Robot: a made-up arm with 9 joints. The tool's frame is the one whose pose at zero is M. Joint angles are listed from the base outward.
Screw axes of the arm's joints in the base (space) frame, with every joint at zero. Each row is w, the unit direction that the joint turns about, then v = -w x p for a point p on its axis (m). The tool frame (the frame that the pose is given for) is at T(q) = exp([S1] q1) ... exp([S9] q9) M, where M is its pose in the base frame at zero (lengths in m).
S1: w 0 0 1 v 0 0 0
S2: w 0 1 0 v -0.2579 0 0.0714
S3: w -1 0 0 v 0 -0.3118 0.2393
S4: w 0 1 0 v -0.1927 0 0.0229
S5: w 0 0 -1 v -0.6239 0.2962 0
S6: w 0 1 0 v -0.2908 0 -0.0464
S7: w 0 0 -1 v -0.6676 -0.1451 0
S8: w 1 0 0 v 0 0.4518 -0.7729
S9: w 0 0 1 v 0.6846 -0.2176 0
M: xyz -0.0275 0.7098 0.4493 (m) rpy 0 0 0 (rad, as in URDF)
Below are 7 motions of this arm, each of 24 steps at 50 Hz.
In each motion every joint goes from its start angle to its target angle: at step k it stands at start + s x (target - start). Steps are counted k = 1, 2, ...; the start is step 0. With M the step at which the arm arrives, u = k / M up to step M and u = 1 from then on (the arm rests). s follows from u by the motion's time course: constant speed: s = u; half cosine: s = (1 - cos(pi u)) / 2; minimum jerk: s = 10 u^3 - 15 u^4 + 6 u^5.
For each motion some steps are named. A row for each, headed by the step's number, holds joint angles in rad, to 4 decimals.
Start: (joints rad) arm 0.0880 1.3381 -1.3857 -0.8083 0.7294 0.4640 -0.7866 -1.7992 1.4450
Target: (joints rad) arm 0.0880 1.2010 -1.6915 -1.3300 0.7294 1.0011 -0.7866 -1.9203 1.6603
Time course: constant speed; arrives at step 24
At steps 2, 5, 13, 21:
2: 0.0880 1.3267 -1.4112 -0.8518 0.7294 0.5088 -0.7866 -1.8093 1.4629
5: 0.0880 1.3095 -1.4494 -0.9170 0.7294 0.5759 -0.7866 -1.8244 1.4899
13: 0.0880 1.2638 -1.5513 -1.0909 0.7294 0.7549 -0.7866 -1.8648 1.5616
21: 0.0880 1.2181 -1.6533 -1.2648 0.7294 0.9340 -0.7866 -1.9052 1.6334

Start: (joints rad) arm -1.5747 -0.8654 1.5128 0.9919 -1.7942 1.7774 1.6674 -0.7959 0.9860
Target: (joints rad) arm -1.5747 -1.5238 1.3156 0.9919 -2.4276 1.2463 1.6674 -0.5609 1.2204
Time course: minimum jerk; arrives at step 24
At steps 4, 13, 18, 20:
4: -1.5747 -0.8888 1.5058 0.9919 -1.8167 1.7585 1.6674 -0.7876 0.9943
13: -1.5747 -1.2458 1.3989 0.9919 -2.1602 1.4705 1.6674 -0.6601 1.1214
18: -1.5747 -1.4556 1.3360 0.9919 -2.3620 1.3013 1.6674 -0.5852 1.1961
20: -1.5747 -1.5004 1.3226 0.9919 -2.4051 1.2652 1.6674 -0.5692 1.2121

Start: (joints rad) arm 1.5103 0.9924 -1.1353 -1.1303 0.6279 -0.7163 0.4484 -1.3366 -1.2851
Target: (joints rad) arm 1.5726 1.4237 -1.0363 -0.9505 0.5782 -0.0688 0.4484 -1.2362 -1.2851
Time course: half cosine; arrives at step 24
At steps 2, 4, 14, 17, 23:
2: 1.5114 0.9997 -1.1336 -1.1272 0.6271 -0.7053 0.4484 -1.3349 -1.2851
4: 1.5145 1.0213 -1.1287 -1.1183 0.6246 -0.6729 0.4484 -1.3299 -1.2851
14: 1.5495 1.2639 -1.0730 -1.0171 0.5966 -0.3088 0.4484 -1.2734 -1.2851
17: 1.5604 1.3393 -1.0557 -0.9857 0.5879 -0.1955 0.4484 -1.2558 -1.2851
23: 1.5723 1.4219 -1.0367 -0.9513 0.5784 -0.0716 0.4484 -1.2366 -1.2851

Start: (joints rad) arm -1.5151 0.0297 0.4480 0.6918 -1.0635 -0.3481 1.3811 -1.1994 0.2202
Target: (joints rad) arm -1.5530 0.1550 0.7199 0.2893 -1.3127 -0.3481 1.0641 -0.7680 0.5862
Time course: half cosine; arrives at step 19
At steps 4, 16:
4: -1.5191 0.0429 0.4767 0.6494 -1.0898 -0.3481 1.3477 -1.1539 0.2588
16: -1.5507 0.1474 0.7035 0.3136 -1.2977 -0.3481 1.0832 -0.7940 0.5641

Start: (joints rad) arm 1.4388 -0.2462 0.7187 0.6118 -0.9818 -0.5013 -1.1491 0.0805 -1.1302
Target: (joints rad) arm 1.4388 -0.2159 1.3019 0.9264 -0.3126 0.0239 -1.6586 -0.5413 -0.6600
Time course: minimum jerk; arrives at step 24
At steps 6, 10, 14, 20, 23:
6: 1.4388 -0.2431 0.7791 0.6444 -0.9125 -0.4469 -1.2018 0.0161 -1.0815
10: 1.4388 -0.2357 0.9208 0.7208 -0.7498 -0.3193 -1.3257 -0.1350 -0.9672
14: 1.4388 -0.2264 1.0998 0.8174 -0.5446 -0.1581 -1.4820 -0.3258 -0.8230
20: 1.4388 -0.2170 1.2812 0.9152 -0.3364 0.0053 -1.6405 -0.5192 -0.6767
23: 1.4388 -0.2159 1.3015 0.9262 -0.3131 0.0235 -1.6583 -0.5409 -0.6603

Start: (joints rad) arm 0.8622 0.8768 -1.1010 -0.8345 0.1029 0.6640 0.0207 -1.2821 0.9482
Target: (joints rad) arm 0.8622 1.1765 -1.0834 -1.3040 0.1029 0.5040 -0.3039 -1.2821 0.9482
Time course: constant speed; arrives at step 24
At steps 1, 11, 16, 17, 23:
1: 0.8622 0.8893 -1.1003 -0.8541 0.1029 0.6573 0.0072 -1.2821 0.9482
11: 0.8622 1.0142 -1.0929 -1.0497 0.1029 0.5907 -0.1281 -1.2821 0.9482
16: 0.8622 1.0766 -1.0893 -1.1475 0.1029 0.5573 -0.1957 -1.2821 0.9482
17: 0.8622 1.0891 -1.0885 -1.1671 0.1029 0.5507 -0.2092 -1.2821 0.9482
23: 0.8622 1.1640 -1.0841 -1.2844 0.1029 0.5107 -0.2904 -1.2821 0.9482

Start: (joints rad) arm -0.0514 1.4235 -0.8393 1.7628 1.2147 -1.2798 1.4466 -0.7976 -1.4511
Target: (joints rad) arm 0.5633 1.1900 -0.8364 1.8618 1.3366 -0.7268 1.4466 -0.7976 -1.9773
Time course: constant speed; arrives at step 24
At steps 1, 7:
1: -0.0258 1.4138 -0.8392 1.7669 1.2198 -1.2568 1.4466 -0.7976 -1.4730
7: 0.1279 1.3554 -0.8385 1.7917 1.2503 -1.1185 1.4466 -0.7976 -1.6046

